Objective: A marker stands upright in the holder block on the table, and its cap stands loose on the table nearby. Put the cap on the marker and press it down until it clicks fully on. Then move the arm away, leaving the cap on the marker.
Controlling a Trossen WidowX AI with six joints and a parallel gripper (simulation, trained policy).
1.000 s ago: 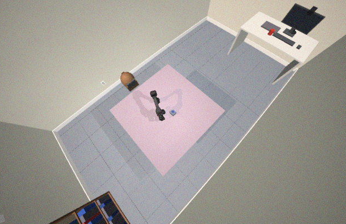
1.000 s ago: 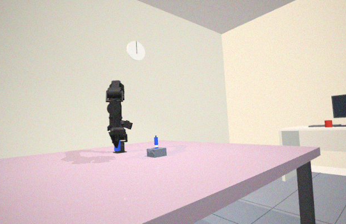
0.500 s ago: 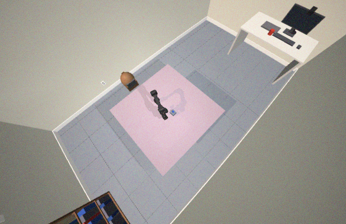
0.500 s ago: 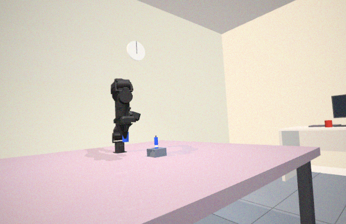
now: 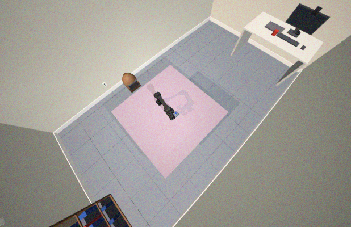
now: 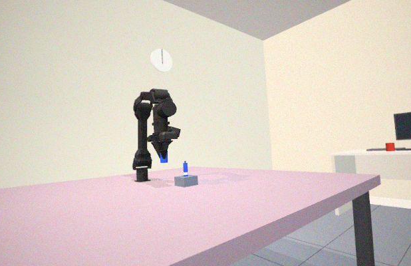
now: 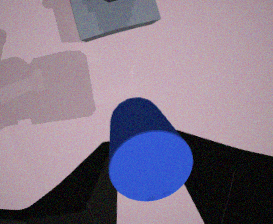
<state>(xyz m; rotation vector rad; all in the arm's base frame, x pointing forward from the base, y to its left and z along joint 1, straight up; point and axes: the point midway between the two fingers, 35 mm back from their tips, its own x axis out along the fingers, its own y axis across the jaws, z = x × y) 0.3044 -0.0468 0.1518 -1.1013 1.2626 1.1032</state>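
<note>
My gripper tip is now 10 mm short of the grey holder block, 100 mm to the right of it and 100 mm above it. Round my gripper tip: blue cap: 10 mm to the left, 10 mm above.
</note>
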